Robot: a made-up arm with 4 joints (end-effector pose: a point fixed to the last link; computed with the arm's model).
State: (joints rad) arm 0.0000 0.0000 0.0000 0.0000
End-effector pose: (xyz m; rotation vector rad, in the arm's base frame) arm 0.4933 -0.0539 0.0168 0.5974 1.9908 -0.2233
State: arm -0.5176 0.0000 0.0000 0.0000
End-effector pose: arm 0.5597 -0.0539 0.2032 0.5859 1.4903 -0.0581
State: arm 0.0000 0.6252 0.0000 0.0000
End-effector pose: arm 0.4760 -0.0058 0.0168 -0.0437 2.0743 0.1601
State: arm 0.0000 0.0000 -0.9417 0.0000
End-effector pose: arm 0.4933 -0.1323 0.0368 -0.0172 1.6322 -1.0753
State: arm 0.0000 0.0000 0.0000 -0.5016
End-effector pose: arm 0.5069 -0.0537 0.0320 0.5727 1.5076 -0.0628
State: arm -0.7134 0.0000 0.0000 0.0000
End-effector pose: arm 0.5586 -0.0539 0.2788 0.5750 1.3003 -0.0006
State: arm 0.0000 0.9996 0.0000 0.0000
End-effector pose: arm 0.4529 0.0147 0.0168 -0.4330 2.0488 0.3880
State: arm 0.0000 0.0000 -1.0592 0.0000
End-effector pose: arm 0.4933 -0.1397 0.0441 -0.0947 1.5671 -1.1699
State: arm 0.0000 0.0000 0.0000 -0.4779
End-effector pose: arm 0.5064 -0.0538 0.0311 0.5744 1.5304 -0.0700
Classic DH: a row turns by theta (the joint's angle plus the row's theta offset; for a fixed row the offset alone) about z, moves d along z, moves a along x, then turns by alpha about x. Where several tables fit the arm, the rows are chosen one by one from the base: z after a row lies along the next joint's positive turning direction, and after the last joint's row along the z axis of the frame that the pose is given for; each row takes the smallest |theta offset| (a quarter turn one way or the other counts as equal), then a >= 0, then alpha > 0; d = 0 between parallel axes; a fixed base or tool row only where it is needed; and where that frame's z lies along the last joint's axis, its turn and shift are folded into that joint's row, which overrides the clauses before.
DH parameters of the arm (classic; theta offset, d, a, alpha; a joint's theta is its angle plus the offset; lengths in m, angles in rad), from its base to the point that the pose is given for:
base (fixed): 0 0.2355 0.1745 -1.5708
joint 1: 0 -0.0566 0.2358 1.5708
joint 2: -1.5708 -0.1317 0.0169 -1.5708
joint 3: 1.5488 0.06 0.0524 -1.5578
joint 4: 0.5558 0.0371 0.017 1.96
tool (fixed): 0.3633 0.0403 0 0

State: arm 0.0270 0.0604 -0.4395 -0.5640
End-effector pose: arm 0.5039 -0.0792 0.0235 0.1614 1.4122 -0.3062
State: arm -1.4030 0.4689 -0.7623 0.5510
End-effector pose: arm 0.4383 -0.0888 0.5167 0.4163 0.7201 -0.7595
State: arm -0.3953 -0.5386 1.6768 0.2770
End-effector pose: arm 0.5235 -0.0318 0.2701 1.2852 1.2718 1.6736
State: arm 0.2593 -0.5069 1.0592 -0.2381
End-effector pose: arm 0.4689 -0.0454 -0.0020 1.7806 1.5003 0.3385
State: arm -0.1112 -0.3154 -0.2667 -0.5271
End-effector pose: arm 0.5182 -0.1024 0.0673 0.6026 1.2819 -0.4639
